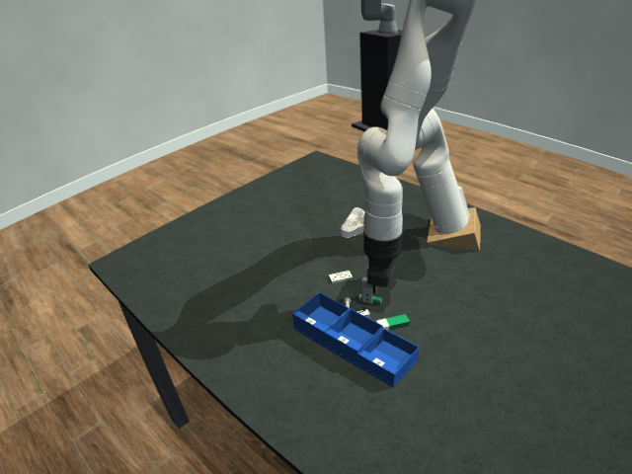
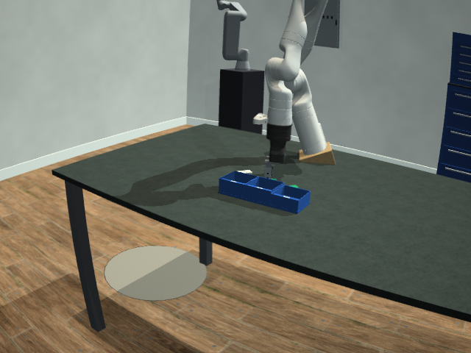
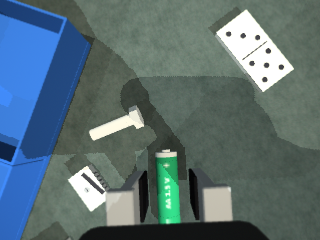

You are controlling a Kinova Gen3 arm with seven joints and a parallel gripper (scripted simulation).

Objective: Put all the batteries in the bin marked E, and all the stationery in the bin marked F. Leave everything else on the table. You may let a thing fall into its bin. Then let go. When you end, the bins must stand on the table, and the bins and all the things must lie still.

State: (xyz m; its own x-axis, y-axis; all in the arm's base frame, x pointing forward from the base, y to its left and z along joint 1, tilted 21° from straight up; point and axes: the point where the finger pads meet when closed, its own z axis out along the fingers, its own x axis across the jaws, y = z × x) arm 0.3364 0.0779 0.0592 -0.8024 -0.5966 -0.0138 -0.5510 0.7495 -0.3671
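Now: the green battery 20 mm below my hand. Also, from my hand: eraser (90 mm to the left, 20 mm below, 20 mm ahead); then pencil sharpener (50 mm ahead, 30 mm to the left, 20 mm below); then white bolt (50 mm ahead, 30 mm below, 20 mm to the right).
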